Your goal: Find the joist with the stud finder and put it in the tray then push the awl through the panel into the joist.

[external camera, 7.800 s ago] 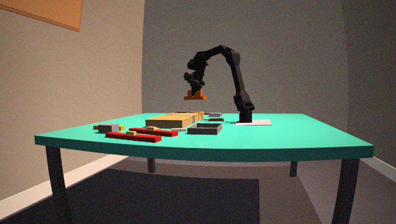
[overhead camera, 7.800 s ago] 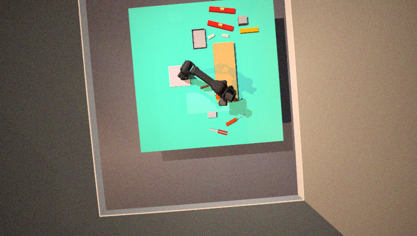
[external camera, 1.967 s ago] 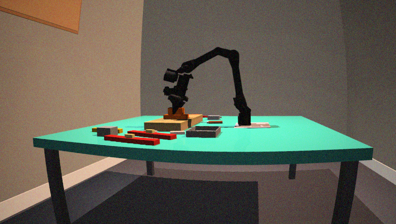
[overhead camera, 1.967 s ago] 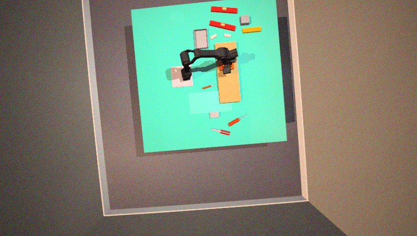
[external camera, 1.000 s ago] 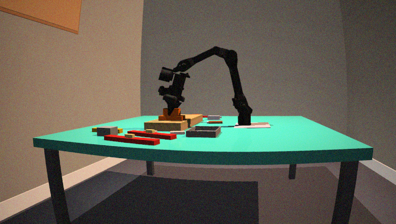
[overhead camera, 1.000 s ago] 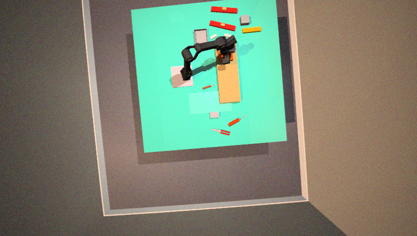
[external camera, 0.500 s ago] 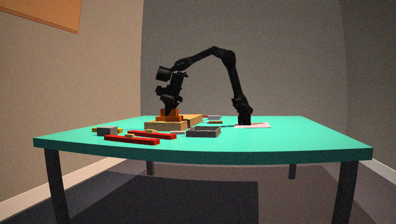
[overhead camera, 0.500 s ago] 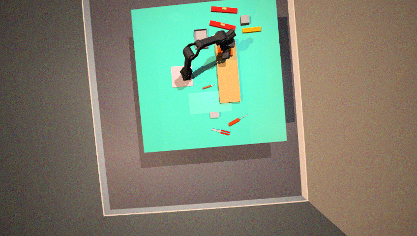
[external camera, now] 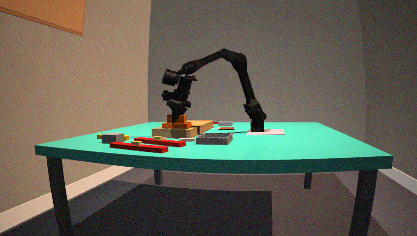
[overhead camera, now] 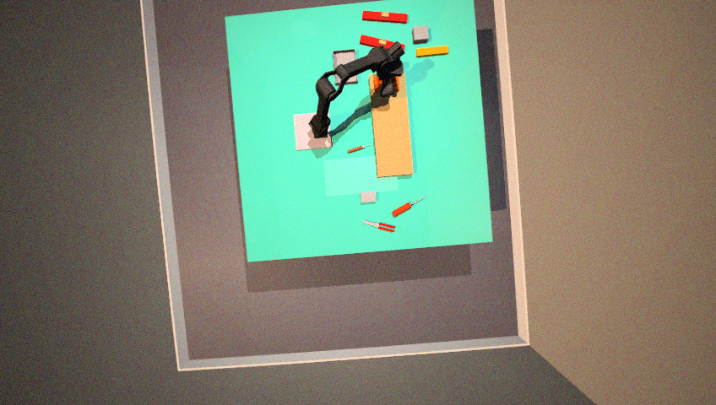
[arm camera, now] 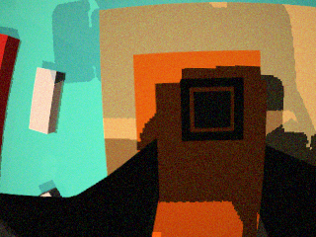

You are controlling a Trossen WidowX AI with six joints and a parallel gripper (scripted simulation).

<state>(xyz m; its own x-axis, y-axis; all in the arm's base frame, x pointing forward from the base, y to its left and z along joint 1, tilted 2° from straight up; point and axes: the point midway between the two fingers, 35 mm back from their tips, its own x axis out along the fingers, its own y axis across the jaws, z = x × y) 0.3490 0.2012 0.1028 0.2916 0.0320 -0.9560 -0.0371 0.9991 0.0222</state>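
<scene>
Now: gripper tip 21 cm past the grey tray, 12 cm to the right of it and 5 cm above it. Round my gripper tip: yellow bar (24 cm ahead, 17 cm to the left, 6 cm below); then orange stud finder (1 cm ahead, 2 cm above); then awl (15 cm behind, 30 cm to the right, 6 cm below).
</scene>
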